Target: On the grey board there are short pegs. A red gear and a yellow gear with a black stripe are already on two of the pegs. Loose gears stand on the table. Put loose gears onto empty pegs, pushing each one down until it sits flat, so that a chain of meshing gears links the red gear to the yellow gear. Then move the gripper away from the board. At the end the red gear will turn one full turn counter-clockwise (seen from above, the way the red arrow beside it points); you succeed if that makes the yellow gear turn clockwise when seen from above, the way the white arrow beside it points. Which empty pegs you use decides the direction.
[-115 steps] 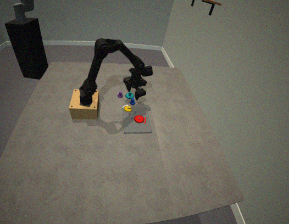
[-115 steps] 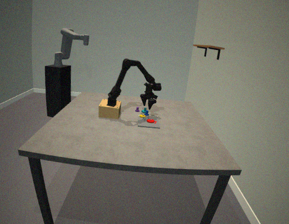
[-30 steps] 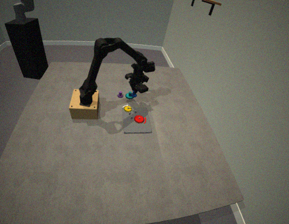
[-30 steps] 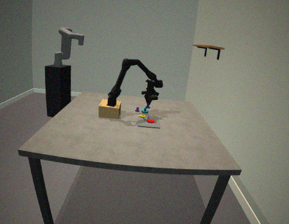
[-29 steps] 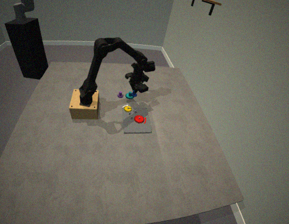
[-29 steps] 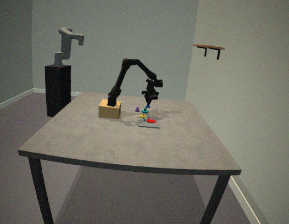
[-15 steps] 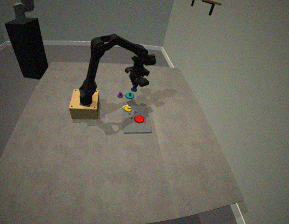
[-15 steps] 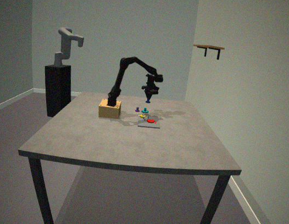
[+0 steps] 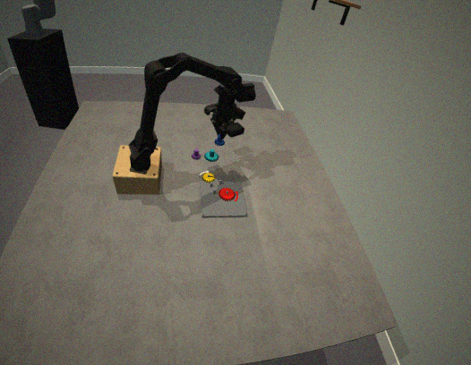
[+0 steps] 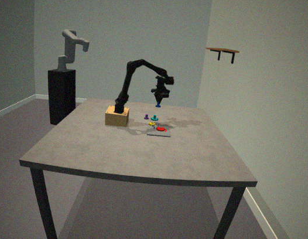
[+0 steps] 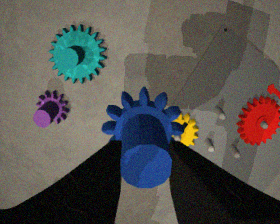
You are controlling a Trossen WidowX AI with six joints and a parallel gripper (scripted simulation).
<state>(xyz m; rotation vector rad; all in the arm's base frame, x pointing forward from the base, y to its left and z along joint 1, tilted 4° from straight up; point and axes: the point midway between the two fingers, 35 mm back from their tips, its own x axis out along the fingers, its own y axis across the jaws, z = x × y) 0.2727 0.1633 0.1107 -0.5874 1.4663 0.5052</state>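
Now: the red gear 150 mm to the right of my gripper tip, 150 mm below it and 60 mm ahead of it. Round my gripper tip: teal gear: 150 mm below, 70 mm to the left, 30 mm behind; blue gear: 10 mm below; yellow gear: 150 mm below, 80 mm to the right, 20 mm behind.
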